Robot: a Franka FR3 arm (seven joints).
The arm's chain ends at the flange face. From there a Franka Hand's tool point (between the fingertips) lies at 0.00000 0.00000 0.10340 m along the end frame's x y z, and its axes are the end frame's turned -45 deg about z.
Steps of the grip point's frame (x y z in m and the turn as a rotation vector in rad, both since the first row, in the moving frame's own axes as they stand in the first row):
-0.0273, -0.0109, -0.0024, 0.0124, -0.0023, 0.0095
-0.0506, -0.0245, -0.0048, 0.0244, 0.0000, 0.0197
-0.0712, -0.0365, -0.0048, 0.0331, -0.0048, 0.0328
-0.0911, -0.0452, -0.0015, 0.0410, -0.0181, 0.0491
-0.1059, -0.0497, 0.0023, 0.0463, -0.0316, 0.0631
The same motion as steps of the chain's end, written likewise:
-0.0259, 0.0123, -0.0024, 0.0071, -0.0104, 0.0095
-0.0513, 0.0203, -0.0048, 0.0173, -0.0173, 0.0197
-0.0734, 0.0267, -0.0047, 0.0200, -0.0268, 0.0328
-0.0921, 0.0342, -0.0014, 0.0162, -0.0418, 0.0491
-0.1044, 0.0410, 0.0025, 0.0104, -0.0551, 0.0631

